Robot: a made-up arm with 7 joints. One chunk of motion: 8 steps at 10 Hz.
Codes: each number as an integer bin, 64 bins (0 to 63) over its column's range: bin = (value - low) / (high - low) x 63, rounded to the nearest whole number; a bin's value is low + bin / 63 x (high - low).
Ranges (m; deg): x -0.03..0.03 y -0.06..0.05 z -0.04..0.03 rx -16..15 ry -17..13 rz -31..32
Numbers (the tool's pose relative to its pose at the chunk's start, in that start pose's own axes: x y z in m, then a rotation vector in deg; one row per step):
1: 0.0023 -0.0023 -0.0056 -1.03 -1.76 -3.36
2: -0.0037 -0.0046 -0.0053 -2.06 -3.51 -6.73
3: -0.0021 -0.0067 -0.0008 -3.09 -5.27 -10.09
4: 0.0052 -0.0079 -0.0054 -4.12 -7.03 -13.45
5: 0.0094 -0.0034 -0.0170 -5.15 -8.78 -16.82
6: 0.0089 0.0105 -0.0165 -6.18 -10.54 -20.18
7: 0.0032 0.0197 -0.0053 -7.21 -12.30 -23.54
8: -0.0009 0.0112 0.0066 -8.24 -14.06 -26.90
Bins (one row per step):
1: 34 33 31 30 32 28
2: 28 32 31 28 28 24
3: 29 31 35 26 25 21
4: 37 30 31 24 21 18
5: 41 32 21 22 17 14
6: 41 40 21 20 14 11
7: 35 46 31 18 10 7
8: 31 41 42 16 6 4

